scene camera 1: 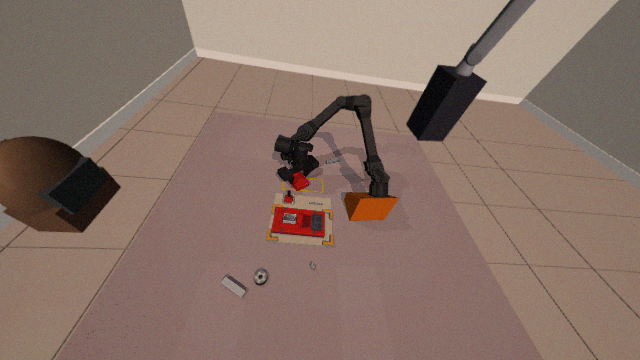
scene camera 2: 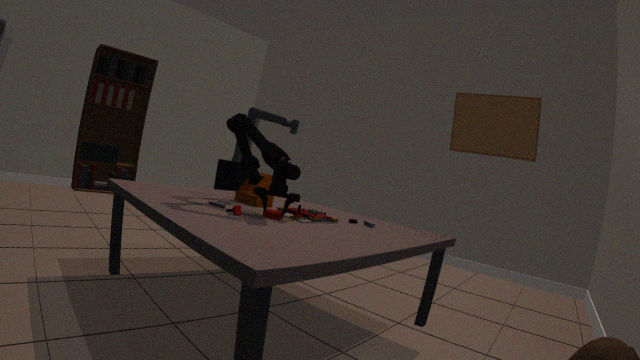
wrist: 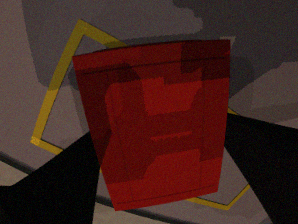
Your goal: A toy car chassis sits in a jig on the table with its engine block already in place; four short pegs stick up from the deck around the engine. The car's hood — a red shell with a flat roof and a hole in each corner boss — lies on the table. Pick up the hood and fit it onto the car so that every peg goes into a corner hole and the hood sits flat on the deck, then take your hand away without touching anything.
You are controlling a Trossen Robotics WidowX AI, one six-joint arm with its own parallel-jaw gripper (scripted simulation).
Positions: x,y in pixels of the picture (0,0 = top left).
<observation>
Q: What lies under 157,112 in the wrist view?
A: A red hood.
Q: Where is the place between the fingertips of my gripper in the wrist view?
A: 158,128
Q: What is my gripper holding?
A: A red hood.
</observation>
